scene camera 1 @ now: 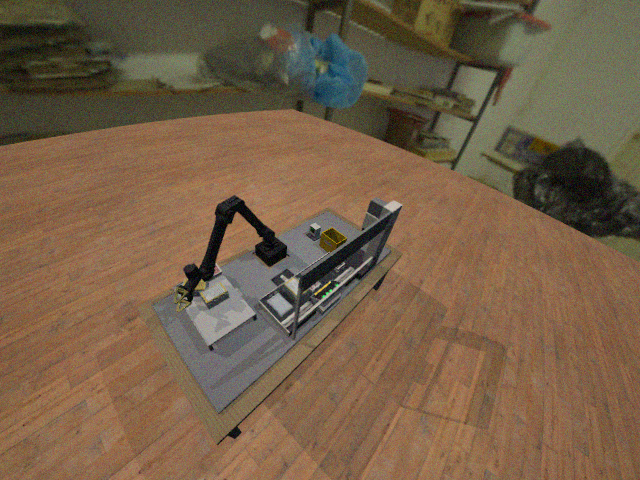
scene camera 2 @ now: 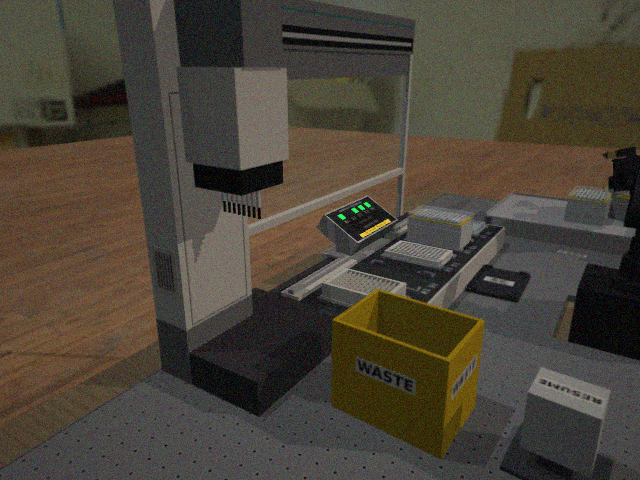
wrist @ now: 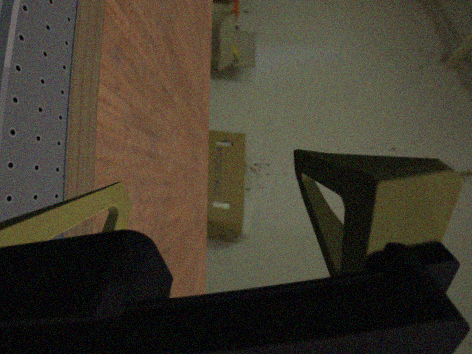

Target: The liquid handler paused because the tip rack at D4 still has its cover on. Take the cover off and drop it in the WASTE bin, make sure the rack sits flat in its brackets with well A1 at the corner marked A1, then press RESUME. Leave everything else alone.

Labels:
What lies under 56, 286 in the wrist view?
My gripper.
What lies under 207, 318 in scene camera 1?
A raised platform.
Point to a yellow WASTE bin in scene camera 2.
409, 368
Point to a raised platform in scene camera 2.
542, 210

